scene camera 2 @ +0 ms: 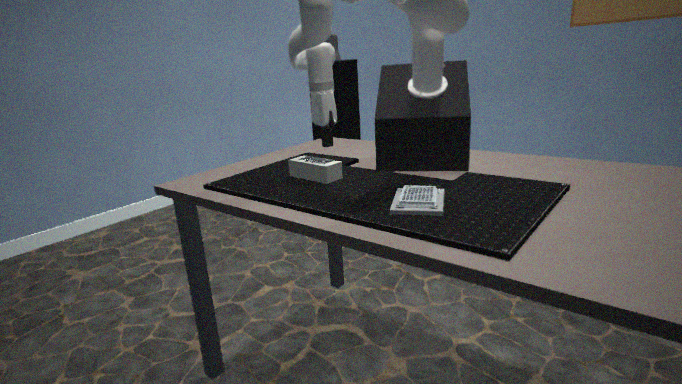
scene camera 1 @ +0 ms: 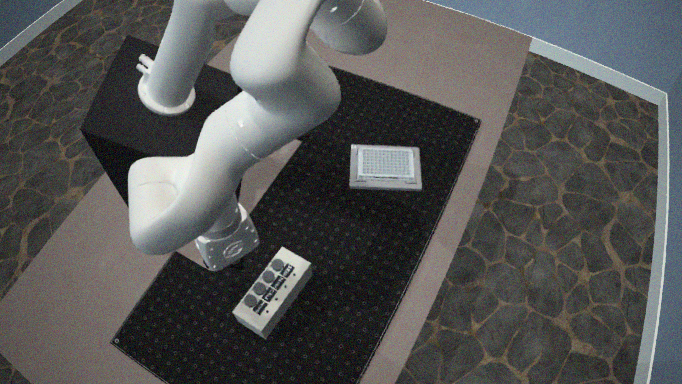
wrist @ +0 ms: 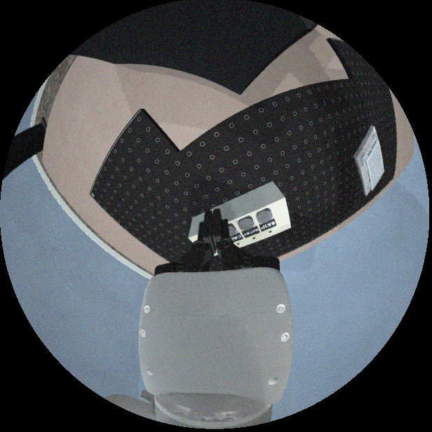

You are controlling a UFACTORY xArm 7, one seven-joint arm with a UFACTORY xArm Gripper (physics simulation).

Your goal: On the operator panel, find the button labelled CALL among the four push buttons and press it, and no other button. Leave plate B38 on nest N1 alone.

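Places are measured from the arm's base along level axes (x ahead, y down, z left), in millimetres.
Where they show: gripper, between the fingertips: [scene camera 2: 327, 146] [scene camera 1: 236, 265]; arm's base, origin of its link: [scene camera 2: 427, 86] [scene camera 1: 166, 92].
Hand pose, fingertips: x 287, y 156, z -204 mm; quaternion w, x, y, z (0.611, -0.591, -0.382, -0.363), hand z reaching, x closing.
Note:
Each offset is from my fingertips to the top centre of the thing. Level surfaces: height alone.
The operator panel @[dx +72, dy +27, dz +1 mm] [scene camera 1: 282, 300] [scene camera 2: 315, 172] [wrist: 255, 197] is a pale box with four round grey buttons in a row. The CALL button @[dx +53, dy +27, dz -12 mm] [scene camera 1: 259, 288] [wrist: 232, 228] lies between the RETRY button @[dx +56, dy +27, dz +18 mm] [scene camera 1: 268, 276] [wrist: 246, 222] and the end button @[dx +50, dy +27, dz -42 mm] [scene camera 1: 251, 300]; in the wrist view the fingers partly cover it and its label. My gripper [scene camera 2: 327, 143] [wrist: 214, 218] is shut and empty, its tips above the panel and apart from it in scene camera 2. In scene camera 1 its hand hides the fingertips. Plate B38 @[dx +139, dy +56, dz +390 mm] [scene camera 1: 387, 162] [scene camera 2: 419, 195] [wrist: 374, 165] sits on nest N1 @[dx +139, dy +65, dz +390 mm] [scene camera 1: 354, 175] [scene camera 2: 417, 211].
The panel and nest stand on a black perforated board @[dy +83 mm] [scene camera 1: 320, 225] [scene camera 2: 480, 215] [wrist: 280, 135] on the table. The black arm pedestal [scene camera 1: 112, 95] [scene camera 2: 422, 145] [wrist: 200, 40] stands behind the board. A dark upright slab [scene camera 2: 350, 100] shows behind the gripper in scene camera 2.

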